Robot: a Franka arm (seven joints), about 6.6 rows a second.
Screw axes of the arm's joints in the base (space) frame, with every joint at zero. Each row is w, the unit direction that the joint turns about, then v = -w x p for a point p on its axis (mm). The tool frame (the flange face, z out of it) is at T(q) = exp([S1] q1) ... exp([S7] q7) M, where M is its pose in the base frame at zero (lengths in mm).
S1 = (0, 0, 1, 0, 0, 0)
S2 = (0, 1, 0, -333, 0, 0)
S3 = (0, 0, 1, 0, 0, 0)
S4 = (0, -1, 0, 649, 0, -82.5)
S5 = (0, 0, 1, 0, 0, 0)
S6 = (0, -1, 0, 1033, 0, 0)
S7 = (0, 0, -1, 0, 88, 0)
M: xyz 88 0 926 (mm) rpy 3.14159 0 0 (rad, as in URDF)
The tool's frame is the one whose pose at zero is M.
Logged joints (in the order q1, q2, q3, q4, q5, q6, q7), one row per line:
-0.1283 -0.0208 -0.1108 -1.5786 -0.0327 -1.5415 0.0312
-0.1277 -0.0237 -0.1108 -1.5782 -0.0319 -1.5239 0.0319
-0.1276 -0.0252 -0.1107 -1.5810 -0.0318 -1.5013 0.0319
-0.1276 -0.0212 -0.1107 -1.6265 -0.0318 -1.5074 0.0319
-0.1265 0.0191 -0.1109 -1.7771 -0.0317 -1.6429 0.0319
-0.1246 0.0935 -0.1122 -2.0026 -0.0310 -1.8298 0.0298
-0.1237 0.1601 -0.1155 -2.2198 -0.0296 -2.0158 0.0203
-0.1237 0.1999 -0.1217 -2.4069 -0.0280 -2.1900 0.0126
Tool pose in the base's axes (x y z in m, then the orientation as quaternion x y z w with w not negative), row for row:
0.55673 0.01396 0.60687 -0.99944 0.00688 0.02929 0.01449
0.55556 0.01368 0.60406 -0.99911 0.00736 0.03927 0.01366
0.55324 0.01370 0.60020 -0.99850 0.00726 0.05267 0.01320
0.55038 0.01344 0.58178 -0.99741 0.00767 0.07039 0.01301
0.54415 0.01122 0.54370 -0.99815 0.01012 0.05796 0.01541
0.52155 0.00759 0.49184 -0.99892 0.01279 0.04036 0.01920
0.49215 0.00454 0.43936 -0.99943 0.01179 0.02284 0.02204
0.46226 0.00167 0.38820 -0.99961 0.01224 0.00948 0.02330
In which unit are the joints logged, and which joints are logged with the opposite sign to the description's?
The joints are logged in radians. Opposite sign: q1, q2, q5, q6.
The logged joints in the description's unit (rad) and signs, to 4 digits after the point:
0.1283 0.0208 -0.1108 -1.5786 0.0327 1.5415 0.0312
0.1277 0.0237 -0.1108 -1.5782 0.0319 1.5239 0.0319
0.1276 0.0252 -0.1107 -1.5810 0.0318 1.5013 0.0319
0.1276 0.0212 -0.1107 -1.6265 0.0318 1.5074 0.0319
0.1265 -0.0191 -0.1109 -1.7771 0.0317 1.6429 0.0319
0.1246 -0.0935 -0.1122 -2.0026 0.0310 1.8298 0.0298
0.1237 -0.1601 -0.1155 -2.2198 0.0296 2.0158 0.0203
0.1237 -0.1999 -0.1217 -2.4069 0.0280 2.1900 0.0126

